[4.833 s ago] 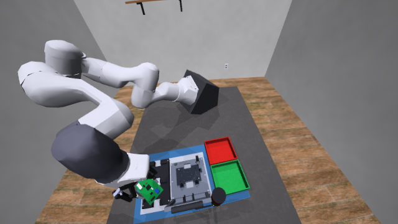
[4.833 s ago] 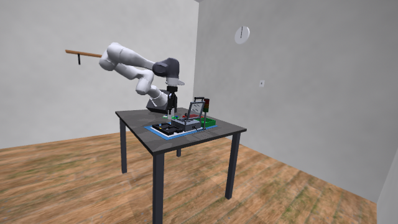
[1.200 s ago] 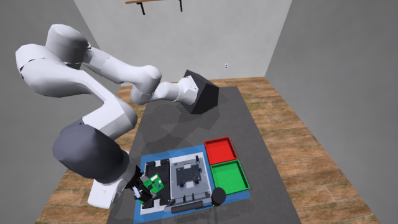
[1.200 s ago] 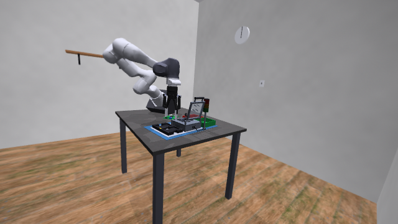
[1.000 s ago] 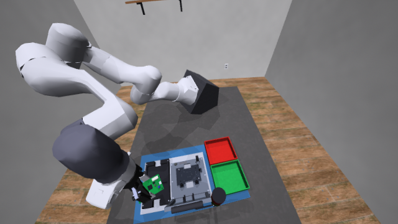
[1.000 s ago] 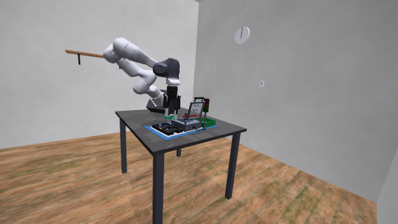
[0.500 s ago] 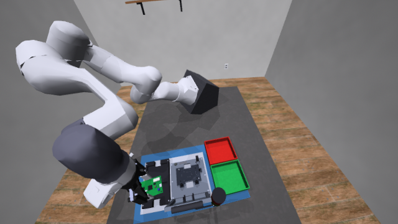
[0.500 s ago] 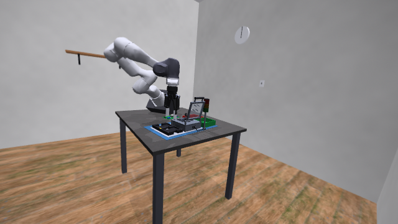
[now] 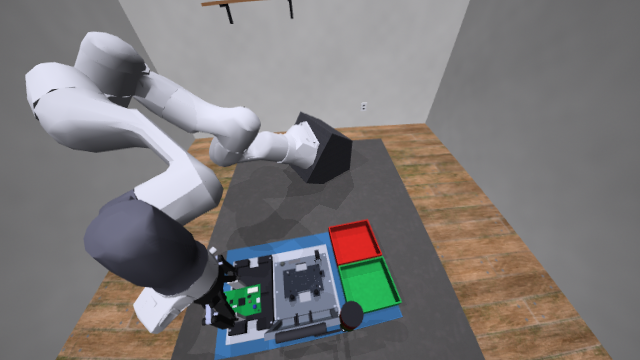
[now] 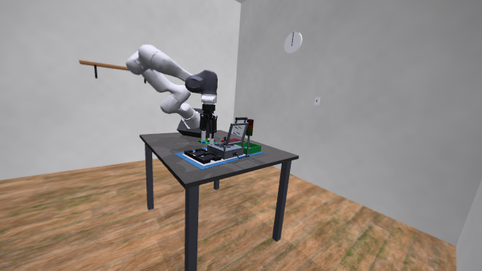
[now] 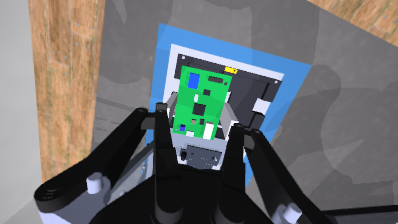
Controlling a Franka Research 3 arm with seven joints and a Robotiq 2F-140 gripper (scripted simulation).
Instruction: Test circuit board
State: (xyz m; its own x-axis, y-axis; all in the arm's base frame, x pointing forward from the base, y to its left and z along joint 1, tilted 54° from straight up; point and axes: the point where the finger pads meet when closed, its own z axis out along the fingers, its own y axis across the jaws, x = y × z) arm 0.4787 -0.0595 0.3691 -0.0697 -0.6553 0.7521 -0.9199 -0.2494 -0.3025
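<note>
Now: the green circuit board 20 mm below my hand. From my hand the other things lie so: latch hook 240 mm to the left, 70 mm behind, 50 mm below; then clear lid 160 mm to the left, 100 mm ahead, 40 mm above; then dark plate 180 mm to the left, 70 mm below, 10 mm behind.
</note>
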